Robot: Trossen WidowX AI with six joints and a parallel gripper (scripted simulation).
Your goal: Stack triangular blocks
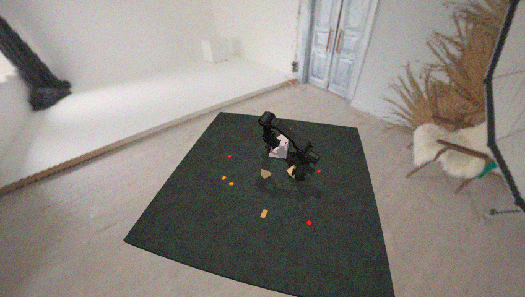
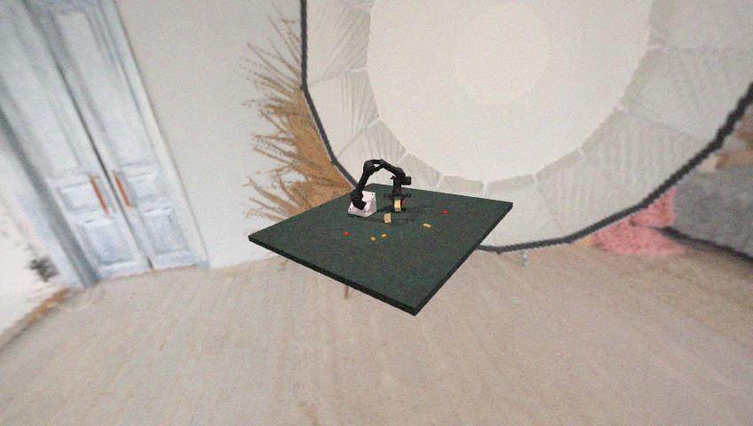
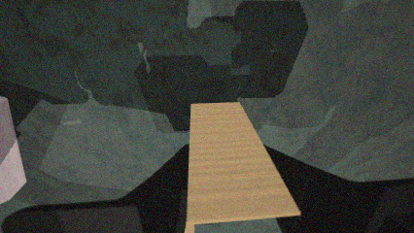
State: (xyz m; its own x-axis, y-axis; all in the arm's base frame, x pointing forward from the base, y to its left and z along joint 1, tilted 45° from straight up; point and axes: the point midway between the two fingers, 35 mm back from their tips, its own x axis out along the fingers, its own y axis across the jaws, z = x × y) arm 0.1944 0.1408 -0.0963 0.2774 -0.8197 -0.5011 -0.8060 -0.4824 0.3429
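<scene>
My gripper tip is 10 mm below the triangular block. From my gripper tip the other things lie so: small tan piece 310 mm ahead, 70 mm to the right, 30 mm below.
</scene>
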